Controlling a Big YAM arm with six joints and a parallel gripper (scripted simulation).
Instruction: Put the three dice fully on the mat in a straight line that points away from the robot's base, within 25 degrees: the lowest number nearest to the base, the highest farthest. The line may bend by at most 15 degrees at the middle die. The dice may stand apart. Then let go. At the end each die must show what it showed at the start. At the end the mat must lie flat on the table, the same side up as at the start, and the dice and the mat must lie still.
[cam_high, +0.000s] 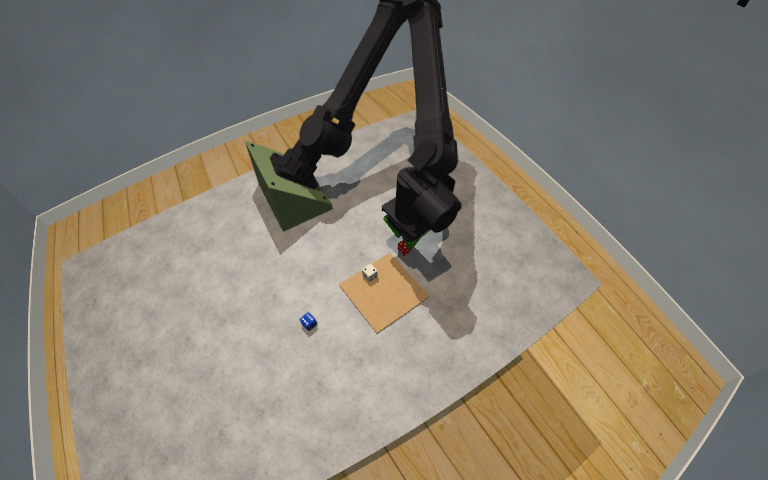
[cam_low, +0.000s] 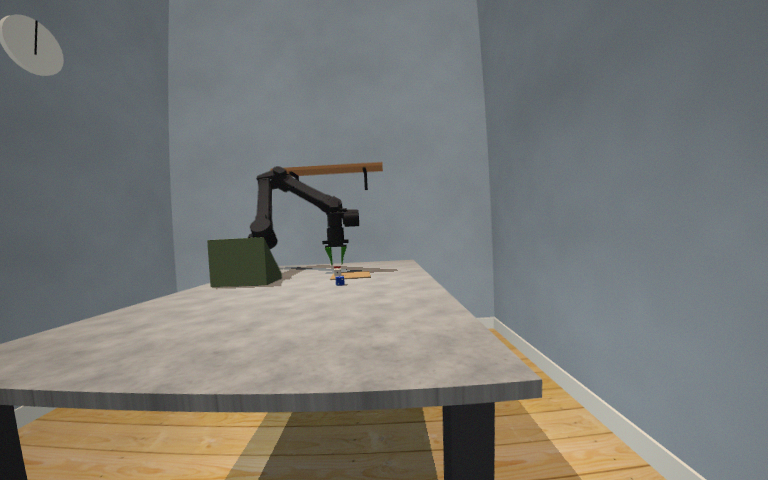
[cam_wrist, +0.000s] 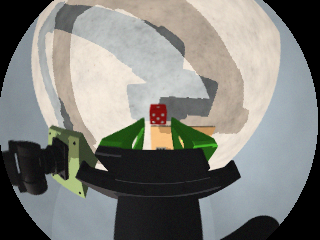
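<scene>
My hand is 3 cm above the red die. Also, from my hand: tan mat (9 cm to the right, 8 cm ahead, 4 cm below); then white die (10 cm to the right, 3 cm ahead, 2 cm below); then blue die (26 cm to the right, 8 cm ahead, 3 cm below).
</scene>
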